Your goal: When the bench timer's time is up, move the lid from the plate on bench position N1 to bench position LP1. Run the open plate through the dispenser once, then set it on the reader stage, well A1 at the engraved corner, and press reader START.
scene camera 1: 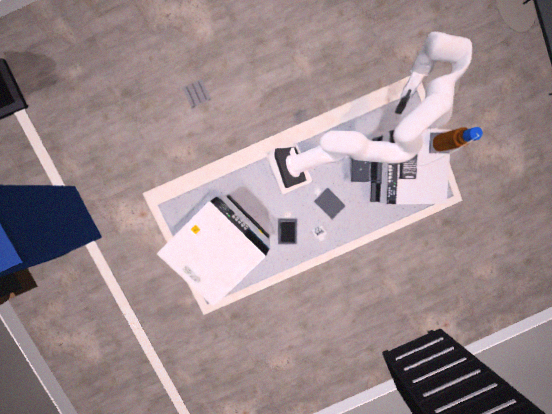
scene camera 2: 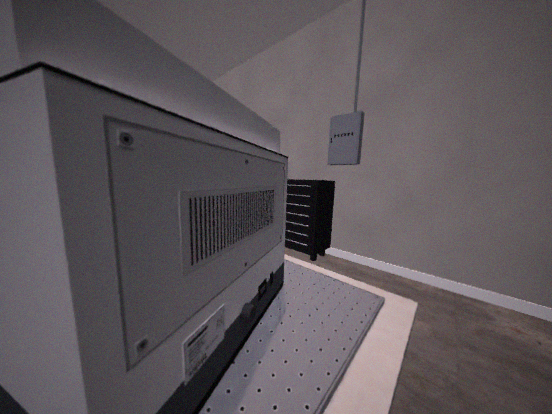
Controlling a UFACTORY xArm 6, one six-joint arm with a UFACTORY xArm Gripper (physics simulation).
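Places are measured from the arm's base along level axes (x back, y right, z up), in centimetres.
Where they show: gripper, fingertip midpoint: (scene camera 1: 399, 110); arm's base, link origin: (scene camera 1: 292, 166).
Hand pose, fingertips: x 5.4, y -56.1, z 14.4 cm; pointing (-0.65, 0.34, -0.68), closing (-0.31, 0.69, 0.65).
Note:
Things, the pixels of their centre, and the offset from my fingertips. "spot": a spot on its surface instead. Level surfaces: height alone.
- large white box instrument, body centre: (scene camera 2: 147, 216) (scene camera 1: 221, 243) dx -30.0, dy +107.8, dz -7.3 cm
- white instrument with a dark front strip, surface spot: (scene camera 1: 425, 187) spot: dx -41.5, dy -3.3, dz -3.2 cm
- dark grey square, surface spot: (scene camera 1: 330, 203) spot: dx -34.5, dy +41.1, dz -23.8 cm
- black square with a grey rim, surface spot: (scene camera 1: 287, 231) spot: dx -40.4, dy +72.2, dz -22.1 cm
- small white item, body centre: (scene camera 1: 320, 235) dx -50.6, dy +54.2, dz -23.0 cm
- bench, surface height: dz -26.0 cm
- brown bottle, surface spot: (scene camera 1: 449, 140) spot: dx -22.0, dy -12.7, dz +7.7 cm
- dark grey block, surface spot: (scene camera 1: 360, 171) spot: dx -22.2, dy +20.7, dz -15.6 cm
My gripper (scene camera 1: 400, 110) is open, with nothing between its fingers, over the back right part of the bench in scene camera 1. A large white box instrument (scene camera 1: 212, 250) (scene camera 2: 150, 240) stands at the bench's left end in scene camera 1; scene camera 2 shows a vented panel. A white instrument with a dark front strip (scene camera 1: 425, 187) stands at the right, partly under the arm. A dark grey square (scene camera 1: 330, 203) and a black square with a grey rim (scene camera 1: 287, 231) lie mid-bench. A small white item (scene camera 1: 319, 231) lies beside them. I cannot make out the plate, its lid or the timer display.
The arm's base mount (scene camera 1: 281, 176) is at the back edge of the bench (scene camera 1: 225, 169) (scene camera 2: 385, 340). A brown bottle (scene camera 1: 449, 140) with a blue cap stands at the right instrument. A dark grey block (scene camera 1: 360, 171) is left of that instrument. A black drawer cabinet (scene camera 1: 450, 370) (scene camera 2: 322, 215) stands on the floor.

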